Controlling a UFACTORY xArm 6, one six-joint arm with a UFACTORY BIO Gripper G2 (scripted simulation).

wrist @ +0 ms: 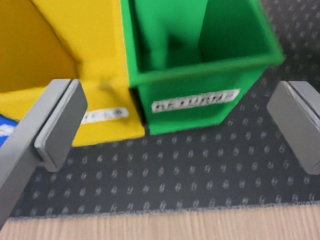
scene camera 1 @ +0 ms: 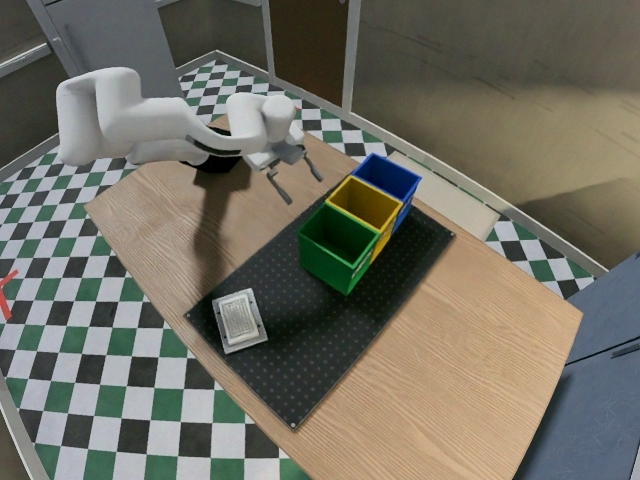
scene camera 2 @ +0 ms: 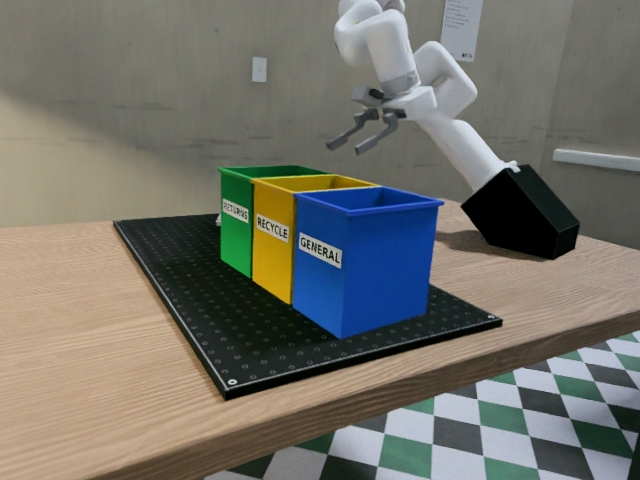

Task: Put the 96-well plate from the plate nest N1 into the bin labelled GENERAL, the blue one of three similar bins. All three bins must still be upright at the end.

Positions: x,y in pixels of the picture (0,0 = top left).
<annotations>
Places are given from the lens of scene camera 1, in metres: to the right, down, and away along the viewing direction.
yellow recycle bin (scene camera 1: pixel 373 206): 0.16, -0.10, 0.97
green returns bin (scene camera 1: pixel 335 243): 0.05, 0.01, 1.00
blue general bin (scene camera 1: pixel 386 176): 0.22, -0.21, 1.03
white 96-well plate (scene camera 1: pixel 230 306): -0.25, 0.19, 0.88
The marked spots on the white 96-well plate and the blue general bin are 0.63 m apart.
</annotations>
